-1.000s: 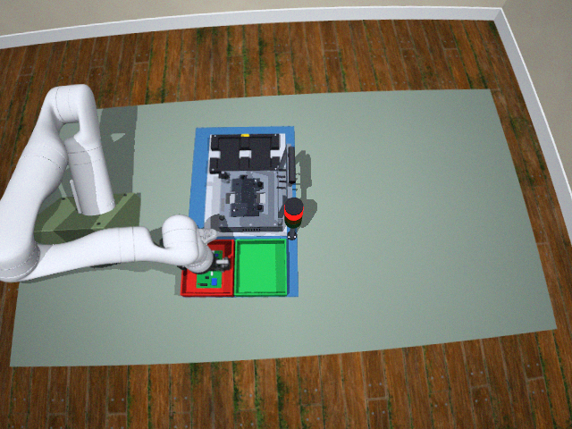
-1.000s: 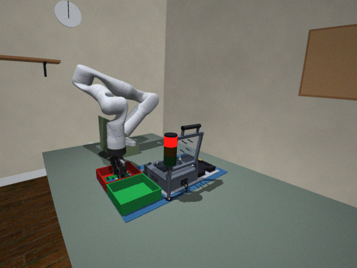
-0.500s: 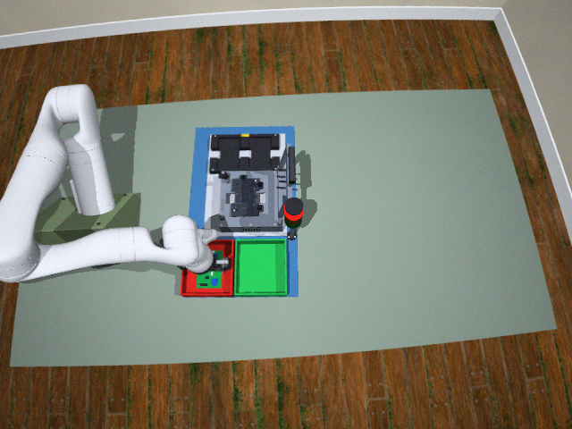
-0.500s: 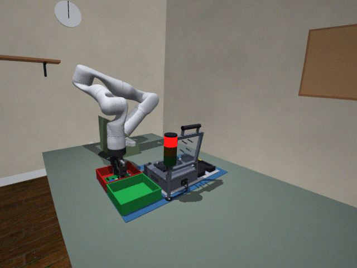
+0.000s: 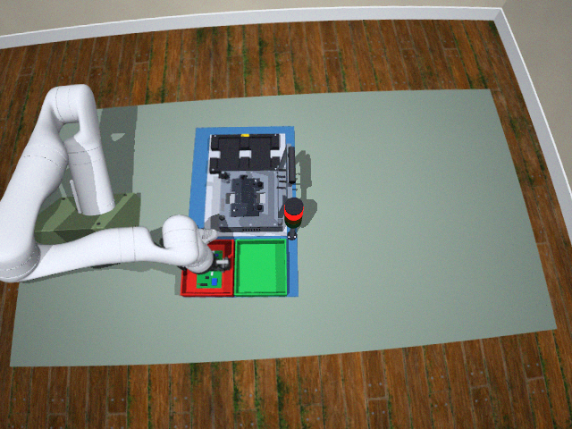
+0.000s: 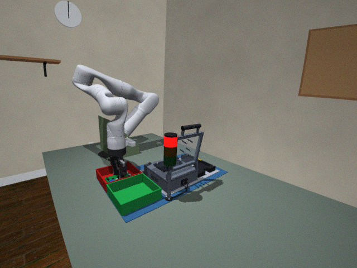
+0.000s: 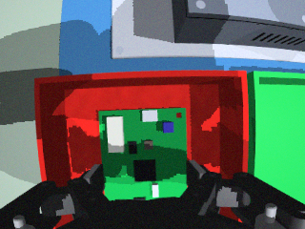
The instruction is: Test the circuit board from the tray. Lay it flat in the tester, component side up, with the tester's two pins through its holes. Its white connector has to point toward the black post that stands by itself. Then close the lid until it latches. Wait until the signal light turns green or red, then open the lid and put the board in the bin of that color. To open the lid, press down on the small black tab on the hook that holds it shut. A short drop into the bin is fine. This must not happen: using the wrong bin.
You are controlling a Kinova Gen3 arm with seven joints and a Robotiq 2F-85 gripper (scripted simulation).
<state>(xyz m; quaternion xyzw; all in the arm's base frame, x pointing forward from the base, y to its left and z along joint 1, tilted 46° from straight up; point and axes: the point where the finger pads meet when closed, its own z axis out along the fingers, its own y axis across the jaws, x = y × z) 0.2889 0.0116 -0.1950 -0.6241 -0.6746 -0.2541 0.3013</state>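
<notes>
The red bin is right at my hand. From my hand the other things lie so: green bin: 15 cm ahead, 1 cm to the left; then nest: 10 cm ahead, 21 cm to the left, 5 cm above; then green circuit board: 1 cm below.
</notes>
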